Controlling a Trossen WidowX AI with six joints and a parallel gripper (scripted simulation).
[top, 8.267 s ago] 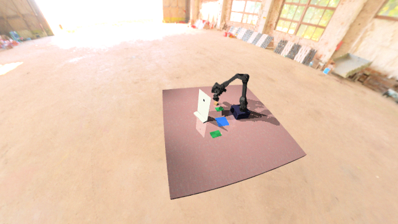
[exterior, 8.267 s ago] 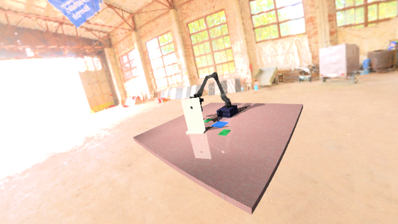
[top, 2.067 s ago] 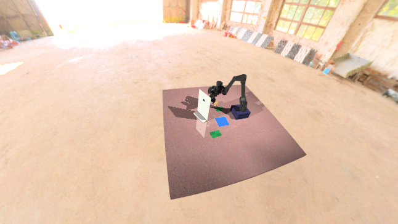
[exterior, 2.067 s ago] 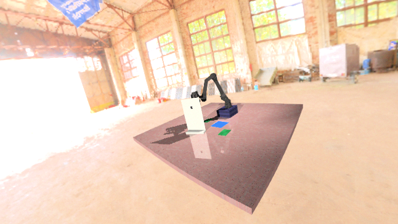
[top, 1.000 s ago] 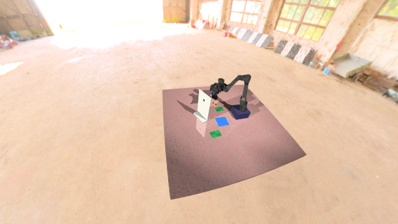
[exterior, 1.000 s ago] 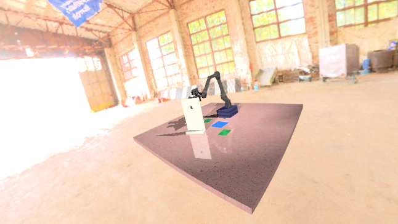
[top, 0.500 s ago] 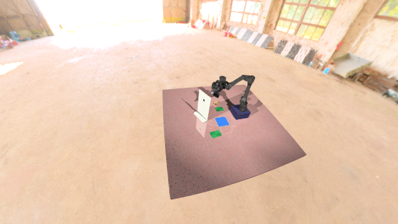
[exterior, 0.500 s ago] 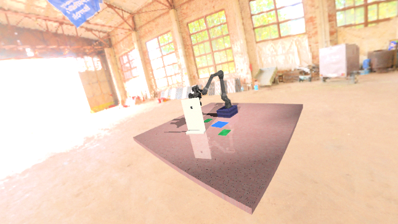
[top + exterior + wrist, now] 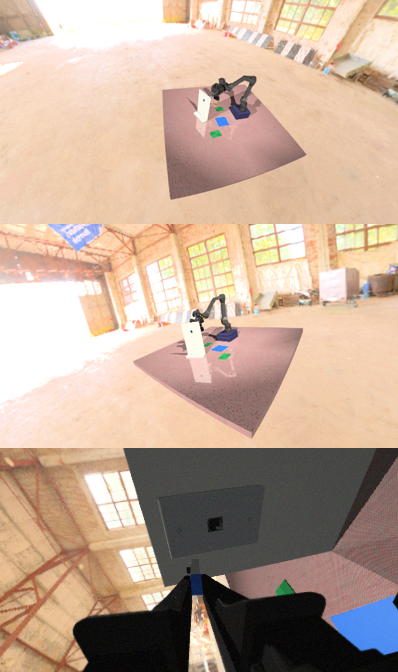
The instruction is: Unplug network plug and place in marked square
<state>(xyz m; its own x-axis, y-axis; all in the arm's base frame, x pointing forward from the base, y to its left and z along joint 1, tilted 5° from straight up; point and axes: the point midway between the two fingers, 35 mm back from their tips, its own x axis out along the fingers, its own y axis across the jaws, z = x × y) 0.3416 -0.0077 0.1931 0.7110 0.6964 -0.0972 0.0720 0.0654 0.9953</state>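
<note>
The blue square lies 25 cm below my gripper tip, 13 cm behind it and 10 cm to the left of it. Round my gripper tip: network plug (1 cm ahead); white upright panel (12 cm below, 8 cm ahead, 2 cm to the left).
</note>
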